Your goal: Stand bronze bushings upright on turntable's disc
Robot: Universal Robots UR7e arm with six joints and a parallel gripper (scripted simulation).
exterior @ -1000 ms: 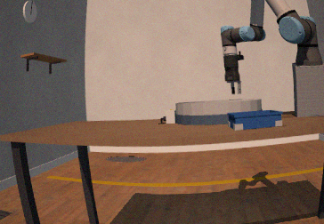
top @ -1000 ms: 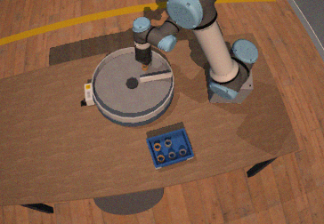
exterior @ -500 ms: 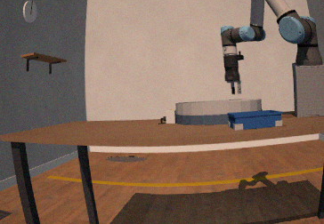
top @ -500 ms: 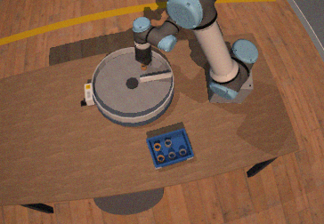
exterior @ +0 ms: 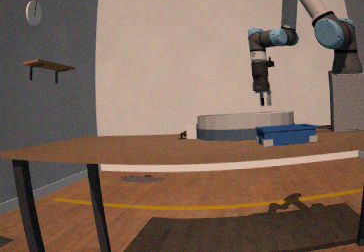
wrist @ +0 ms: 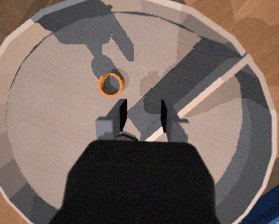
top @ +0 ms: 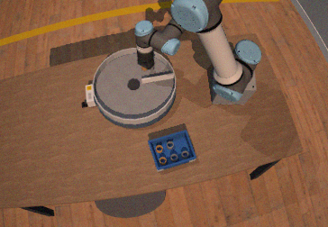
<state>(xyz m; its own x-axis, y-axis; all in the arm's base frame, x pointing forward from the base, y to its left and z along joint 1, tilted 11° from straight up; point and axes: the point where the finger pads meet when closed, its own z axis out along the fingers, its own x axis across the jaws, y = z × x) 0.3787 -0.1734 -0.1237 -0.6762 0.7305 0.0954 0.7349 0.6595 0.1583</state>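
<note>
Now: the blue crate 410 mm to the left of my hand, 110 mm below it and 10 mm behind it. Round my hand: grey turntable disc: 90 mm ahead, 80 mm below, 40 mm to the left.
</note>
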